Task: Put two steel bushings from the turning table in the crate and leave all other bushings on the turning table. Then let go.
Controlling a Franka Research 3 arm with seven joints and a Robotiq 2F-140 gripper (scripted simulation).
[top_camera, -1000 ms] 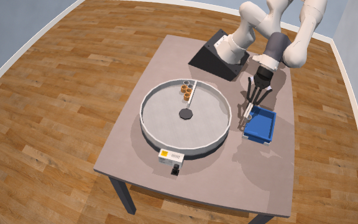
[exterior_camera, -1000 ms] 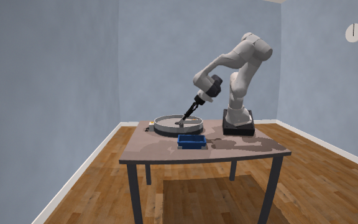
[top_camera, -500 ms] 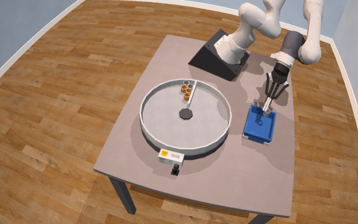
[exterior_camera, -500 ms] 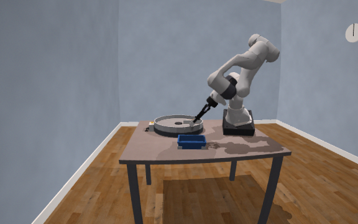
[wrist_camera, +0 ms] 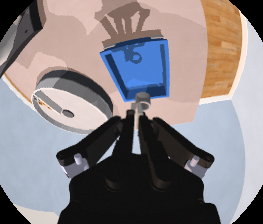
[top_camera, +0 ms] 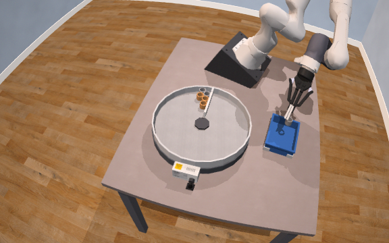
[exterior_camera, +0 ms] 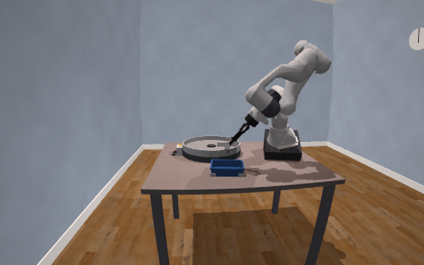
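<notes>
The blue crate is 140 mm below my hand, 10 mm to the left of it and 10 mm ahead of it. Also, from my hand: grey round turning table (350 mm to the right, 120 mm ahead, 110 mm below).
</notes>
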